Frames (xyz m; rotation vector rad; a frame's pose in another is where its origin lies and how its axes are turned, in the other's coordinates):
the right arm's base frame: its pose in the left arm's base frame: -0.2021 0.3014 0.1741 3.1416 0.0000 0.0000
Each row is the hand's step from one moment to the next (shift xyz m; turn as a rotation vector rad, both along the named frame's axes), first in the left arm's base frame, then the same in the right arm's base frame.
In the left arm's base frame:
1: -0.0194 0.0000 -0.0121 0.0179 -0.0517 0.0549
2: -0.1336 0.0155 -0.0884 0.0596 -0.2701 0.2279
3: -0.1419 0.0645 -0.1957 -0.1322 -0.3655 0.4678
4: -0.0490 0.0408 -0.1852 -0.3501 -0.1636 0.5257
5: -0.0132 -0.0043 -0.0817 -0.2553 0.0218 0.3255
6: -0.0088 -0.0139 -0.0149 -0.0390 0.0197 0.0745
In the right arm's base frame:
1: -0.0194 0.0000 0.0121 0.0179 0.0517 -0.0549
2: -0.1336 -0.0155 0.0884 0.0596 0.2701 -0.2279
3: -0.1419 -0.0645 0.1957 -0.1322 0.3655 -0.4678
4: -0.0490 -0.0408 0.1852 -0.3501 0.1636 -0.5257
5: -0.0132 0.0043 0.0817 -0.2553 -0.0218 -0.3255
6: -0.0088 0.0139 0.0149 -0.0390 -0.0197 -0.0745

